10 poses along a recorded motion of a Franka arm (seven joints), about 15 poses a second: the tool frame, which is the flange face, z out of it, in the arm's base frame.
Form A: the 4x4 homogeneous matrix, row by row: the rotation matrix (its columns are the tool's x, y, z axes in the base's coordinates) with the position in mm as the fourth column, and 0 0 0 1 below. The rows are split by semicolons.
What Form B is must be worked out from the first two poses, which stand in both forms.
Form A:
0.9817 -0.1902 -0.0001 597; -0.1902 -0.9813 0.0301 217; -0.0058 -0.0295 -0.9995 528; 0 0 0 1
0.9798 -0.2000 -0.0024 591; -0.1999 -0.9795 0.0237 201; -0.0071 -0.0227 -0.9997 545; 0 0 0 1
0.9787 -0.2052 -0.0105 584; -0.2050 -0.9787 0.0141 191; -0.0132 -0.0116 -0.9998 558; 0 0 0 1
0.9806 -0.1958 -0.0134 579; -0.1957 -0.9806 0.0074 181; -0.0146 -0.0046 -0.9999 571; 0 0 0 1
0.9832 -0.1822 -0.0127 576; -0.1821 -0.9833 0.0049 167; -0.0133 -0.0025 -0.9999 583; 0 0 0 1
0.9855 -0.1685 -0.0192 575; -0.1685 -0.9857 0.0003 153; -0.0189 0.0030 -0.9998 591; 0 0 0 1
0.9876 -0.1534 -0.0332 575; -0.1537 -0.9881 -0.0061 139; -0.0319 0.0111 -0.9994 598; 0 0 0 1
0.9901 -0.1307 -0.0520 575; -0.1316 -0.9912 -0.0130 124; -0.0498 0.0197 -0.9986 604; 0 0 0 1
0.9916 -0.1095 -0.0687 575; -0.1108 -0.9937 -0.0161 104; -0.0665 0.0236 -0.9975 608; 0 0 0 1
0.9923 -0.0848 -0.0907 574; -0.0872 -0.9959 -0.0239 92; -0.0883 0.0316 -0.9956 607; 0 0 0 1
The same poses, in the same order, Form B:
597 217 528; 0.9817 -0.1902 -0.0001; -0.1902 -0.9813 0.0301; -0.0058 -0.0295 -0.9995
591 201 545; 0.9798 -0.2000 -0.0024; -0.1999 -0.9795 0.0237; -0.0071 -0.0227 -0.9997
584 191 558; 0.9787 -0.2052 -0.0105; -0.2050 -0.9787 0.0141; -0.0132 -0.0116 -0.9998
579 181 571; 0.9806 -0.1958 -0.0134; -0.1957 -0.9806 0.0074; -0.0146 -0.0046 -0.9999
576 167 583; 0.9832 -0.1822 -0.0127; -0.1821 -0.9833 0.0049; -0.0133 -0.0025 -0.9999
575 153 591; 0.9855 -0.1685 -0.0192; -0.1685 -0.9857 0.0003; -0.0189 0.0030 -0.9998
575 139 598; 0.9876 -0.1534 -0.0332; -0.1537 -0.9881 -0.0061; -0.0319 0.0111 -0.9994
575 124 604; 0.9901 -0.1307 -0.0520; -0.1316 -0.9912 -0.0130; -0.0498 0.0197 -0.9986
575 104 608; 0.9916 -0.1095 -0.0687; -0.1108 -0.9937 -0.0161; -0.0665 0.0236 -0.9975
574 92 607; 0.9923 -0.0848 -0.0907; -0.0872 -0.9959 -0.0239; -0.0883 0.0316 -0.9956

